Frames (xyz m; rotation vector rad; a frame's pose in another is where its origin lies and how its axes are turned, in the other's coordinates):
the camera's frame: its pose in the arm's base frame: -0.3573 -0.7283 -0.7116 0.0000 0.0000 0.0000
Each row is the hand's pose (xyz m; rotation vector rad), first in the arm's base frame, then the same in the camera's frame.
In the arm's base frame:
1: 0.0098 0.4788 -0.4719 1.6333 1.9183 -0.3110
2: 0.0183 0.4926 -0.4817 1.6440 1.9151 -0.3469
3: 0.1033 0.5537 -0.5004 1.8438 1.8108 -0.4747
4: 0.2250 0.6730 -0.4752 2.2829 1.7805 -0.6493
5: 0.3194 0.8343 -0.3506 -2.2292 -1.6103 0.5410
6: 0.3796 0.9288 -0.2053 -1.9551 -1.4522 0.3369
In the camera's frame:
1: 0.3671 1.2071 0.2397 1.6333 1.9183 -0.3110
2: 0.3756 1.2209 0.2299 1.6440 1.9151 -0.3469
3: 0.4606 1.2820 0.2112 1.8438 1.8108 -0.4747
4: 0.5823 1.4013 0.2364 2.2829 1.7805 -0.6493
5: 0.6767 1.5626 0.3610 -2.2292 -1.6103 0.5410
6: 0.7369 1.6571 0.5063 -1.9551 -1.4522 0.3369

